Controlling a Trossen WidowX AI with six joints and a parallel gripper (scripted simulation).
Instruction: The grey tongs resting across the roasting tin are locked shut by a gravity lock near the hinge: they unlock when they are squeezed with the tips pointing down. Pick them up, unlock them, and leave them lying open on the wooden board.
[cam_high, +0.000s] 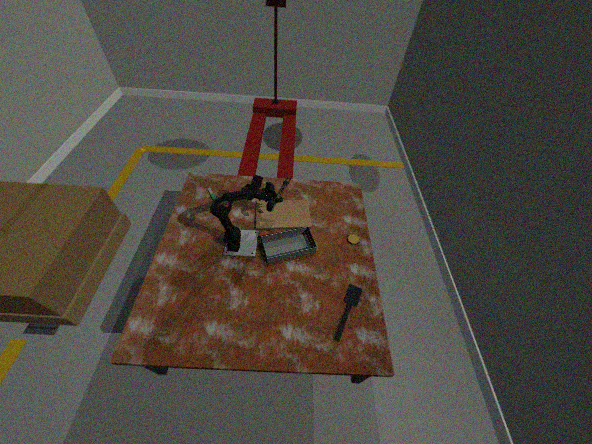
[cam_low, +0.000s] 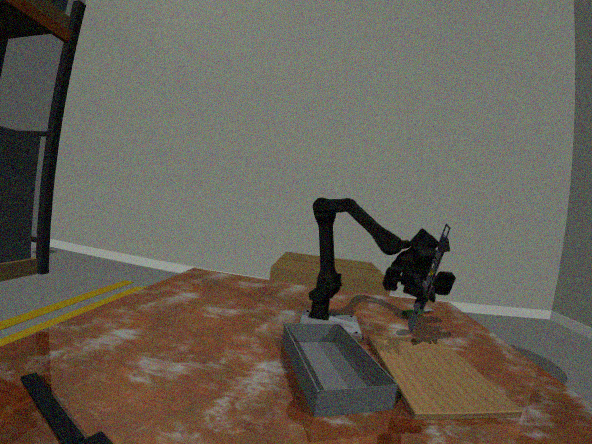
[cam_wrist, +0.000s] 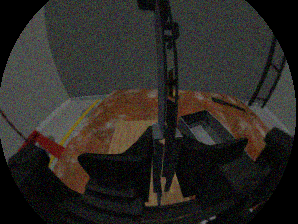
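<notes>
The wooden board is 40 mm to the left of my gripper tip and 170 mm below it. The rest, counted from my gripper tip: yellow disc (470 mm ahead, 110 mm to the right, 170 mm below); grey roasting tin (70 mm ahead, 220 mm to the right, 150 mm below); black spatula (430 mm ahead, 560 mm to the right, 180 mm below).
</notes>
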